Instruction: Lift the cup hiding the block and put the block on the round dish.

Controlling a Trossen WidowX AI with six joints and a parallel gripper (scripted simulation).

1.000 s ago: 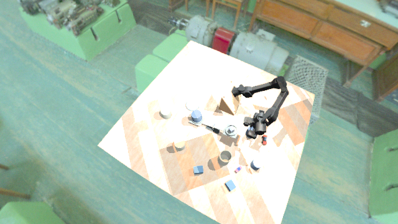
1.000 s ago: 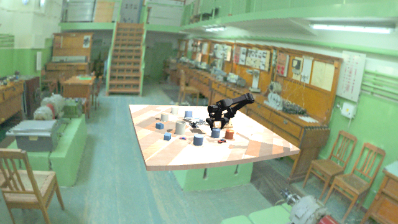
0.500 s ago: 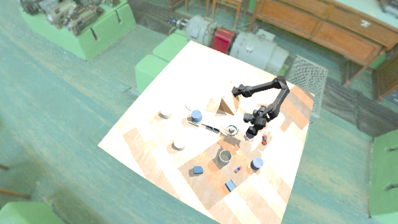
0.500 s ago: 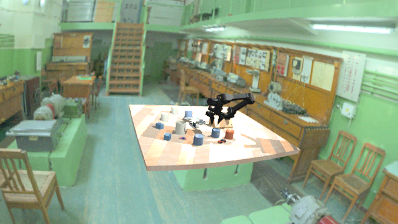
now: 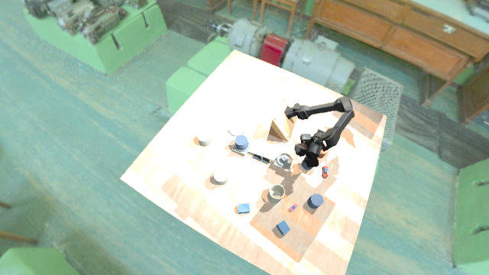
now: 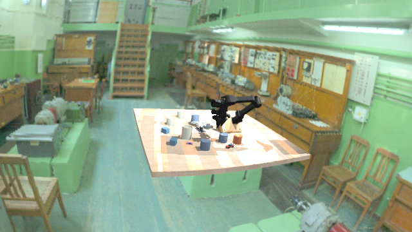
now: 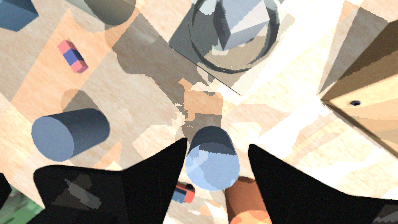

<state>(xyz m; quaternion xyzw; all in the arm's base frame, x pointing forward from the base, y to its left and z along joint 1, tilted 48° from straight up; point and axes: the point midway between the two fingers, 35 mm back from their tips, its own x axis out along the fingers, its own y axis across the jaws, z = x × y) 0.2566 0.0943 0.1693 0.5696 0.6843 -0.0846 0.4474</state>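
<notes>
Now: the round dish 44 cm to the right of my gripper tip, 10 cm below it and 5 cm behind it. Also, from my gripper tip: orange cylinder 14 cm behind, 10 cm to the left, 7 cm below; then balance beam 22 cm to the right, 7 cm below, 5 cm ahead; then red toy car 16 cm to the left, 9 cm below, 3 cm behind.
</notes>
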